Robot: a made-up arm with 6 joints.
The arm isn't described. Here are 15 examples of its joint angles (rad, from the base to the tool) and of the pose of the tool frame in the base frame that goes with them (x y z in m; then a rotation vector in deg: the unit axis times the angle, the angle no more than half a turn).
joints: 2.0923 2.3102 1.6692 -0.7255 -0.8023 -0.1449
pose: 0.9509 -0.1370 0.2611 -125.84 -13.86 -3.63
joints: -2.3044 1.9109 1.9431 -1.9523 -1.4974 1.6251
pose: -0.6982 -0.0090 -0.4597 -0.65 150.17 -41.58
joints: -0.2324 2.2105 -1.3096 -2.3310 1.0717 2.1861
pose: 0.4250 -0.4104 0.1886 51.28 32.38 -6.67
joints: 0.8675 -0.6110 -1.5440 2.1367 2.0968 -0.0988
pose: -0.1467 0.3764 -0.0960 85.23 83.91 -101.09
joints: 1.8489 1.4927 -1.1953 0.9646 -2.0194 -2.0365
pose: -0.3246 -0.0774 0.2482 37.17 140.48 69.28
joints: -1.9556 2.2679 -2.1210 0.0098 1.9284 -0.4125
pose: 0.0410 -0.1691 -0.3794 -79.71 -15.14 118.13
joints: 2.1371 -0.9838 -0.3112 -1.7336 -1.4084 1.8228
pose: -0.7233 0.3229 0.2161 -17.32 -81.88 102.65
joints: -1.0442 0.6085 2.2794 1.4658 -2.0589 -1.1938
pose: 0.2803 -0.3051 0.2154 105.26 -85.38 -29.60
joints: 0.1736 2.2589 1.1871 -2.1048 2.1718 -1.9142
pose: -0.3361 0.0195 0.5004 0.21 132.64 32.76
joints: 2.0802 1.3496 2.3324 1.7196 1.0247 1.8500
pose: 0.5927 0.4137 0.2060 -109.65 -28.02 16.99
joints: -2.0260 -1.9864 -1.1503 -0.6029 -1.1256 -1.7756
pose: -0.0485 -0.3086 0.9381 125.27 -26.68 113.48
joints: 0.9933 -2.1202 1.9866 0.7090 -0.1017 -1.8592
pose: 0.2760 -0.7541 0.7438 28.13 -70.41 -40.04
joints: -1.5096 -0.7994 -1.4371 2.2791 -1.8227 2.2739
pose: -0.2791 -0.1200 -0.3115 -43.85 120.63 -19.40
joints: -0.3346 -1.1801 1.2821 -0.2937 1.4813 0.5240
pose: 0.4728 -0.4830 0.1331 -33.64 -38.81 -8.16
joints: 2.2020 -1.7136 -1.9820 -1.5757 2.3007 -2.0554
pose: -0.0545 -0.1376 -0.0780 -14.74 53.20 -27.24
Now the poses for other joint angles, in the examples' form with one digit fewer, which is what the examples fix.
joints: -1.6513 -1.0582 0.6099 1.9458 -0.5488 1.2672
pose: 0.013 -0.497 0.817 -45.1 -43.1 -105.1
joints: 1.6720 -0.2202 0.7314 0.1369 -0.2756 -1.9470
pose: -0.736 -0.426 -0.083 -46.4 82.5 151.6
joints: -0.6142 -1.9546 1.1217 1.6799 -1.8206 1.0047
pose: -0.120 -0.177 0.552 62.9 16.0 128.8
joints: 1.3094 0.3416 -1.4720 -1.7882 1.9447 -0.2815
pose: 0.145 -0.357 0.012 59.2 -76.9 -117.4
